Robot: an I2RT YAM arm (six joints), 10 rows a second.
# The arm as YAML. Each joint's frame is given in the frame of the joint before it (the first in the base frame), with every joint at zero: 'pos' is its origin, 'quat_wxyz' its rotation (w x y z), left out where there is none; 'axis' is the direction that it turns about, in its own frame. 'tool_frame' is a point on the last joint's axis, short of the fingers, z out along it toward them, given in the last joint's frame.
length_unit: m
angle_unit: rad
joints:
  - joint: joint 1
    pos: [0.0, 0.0, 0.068]
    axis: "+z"
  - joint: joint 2
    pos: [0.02, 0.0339, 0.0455]
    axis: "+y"
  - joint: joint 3
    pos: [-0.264, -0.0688, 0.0]
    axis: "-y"
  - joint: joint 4
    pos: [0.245, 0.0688, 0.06]
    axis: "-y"
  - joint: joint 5
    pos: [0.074, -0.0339, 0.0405]
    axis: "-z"
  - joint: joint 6
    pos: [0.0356, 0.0, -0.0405]
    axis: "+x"
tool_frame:
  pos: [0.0, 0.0, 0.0]
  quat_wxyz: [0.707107, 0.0, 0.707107, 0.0]
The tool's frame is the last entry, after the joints.
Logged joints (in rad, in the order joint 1, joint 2, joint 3, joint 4, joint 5, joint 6), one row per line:
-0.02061, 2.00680, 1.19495, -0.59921, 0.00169, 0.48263
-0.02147, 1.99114, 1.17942, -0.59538, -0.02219, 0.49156
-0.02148, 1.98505, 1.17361, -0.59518, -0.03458, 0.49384
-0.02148, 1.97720, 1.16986, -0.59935, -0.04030, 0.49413
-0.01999, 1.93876, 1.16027, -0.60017, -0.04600, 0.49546
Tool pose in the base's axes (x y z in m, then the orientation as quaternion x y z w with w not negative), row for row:
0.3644, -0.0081, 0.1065, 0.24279, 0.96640, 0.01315, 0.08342
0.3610, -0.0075, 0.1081, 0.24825, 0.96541, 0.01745, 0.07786
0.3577, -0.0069, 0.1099, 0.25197, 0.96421, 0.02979, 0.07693
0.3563, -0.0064, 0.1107, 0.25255, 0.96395, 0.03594, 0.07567
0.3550, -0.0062, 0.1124, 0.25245, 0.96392, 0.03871, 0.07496
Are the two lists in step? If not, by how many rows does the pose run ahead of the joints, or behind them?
The pose runs 1 row behind the joints: the pose in row i belongs to the joints in row i - 1.
